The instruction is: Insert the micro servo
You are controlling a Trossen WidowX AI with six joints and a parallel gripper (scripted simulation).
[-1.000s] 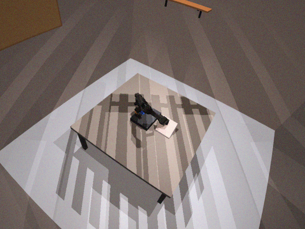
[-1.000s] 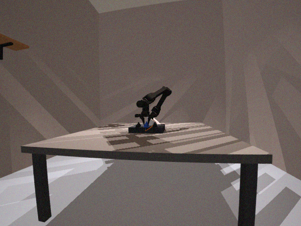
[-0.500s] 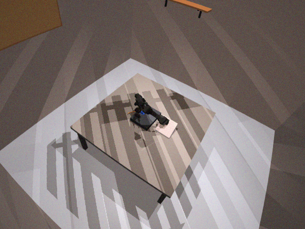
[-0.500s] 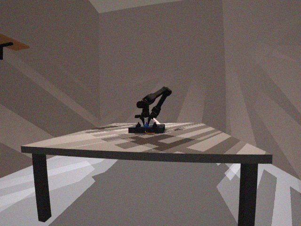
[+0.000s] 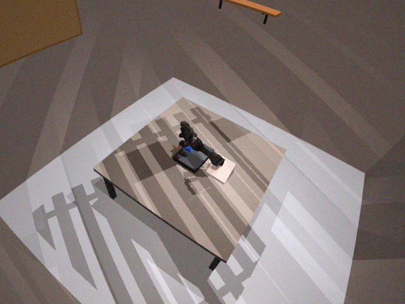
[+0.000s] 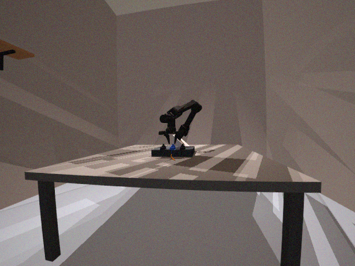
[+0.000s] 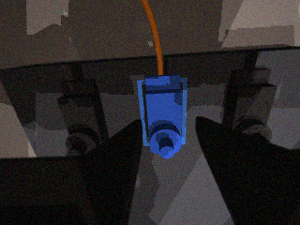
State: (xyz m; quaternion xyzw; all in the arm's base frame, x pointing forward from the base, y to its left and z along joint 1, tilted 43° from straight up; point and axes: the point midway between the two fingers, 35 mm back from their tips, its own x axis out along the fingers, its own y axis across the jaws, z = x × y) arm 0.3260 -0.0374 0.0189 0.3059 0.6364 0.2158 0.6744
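The dark robot deck is 12 cm behind my gripper tip, 6 cm below it and 1 cm to the left of it.
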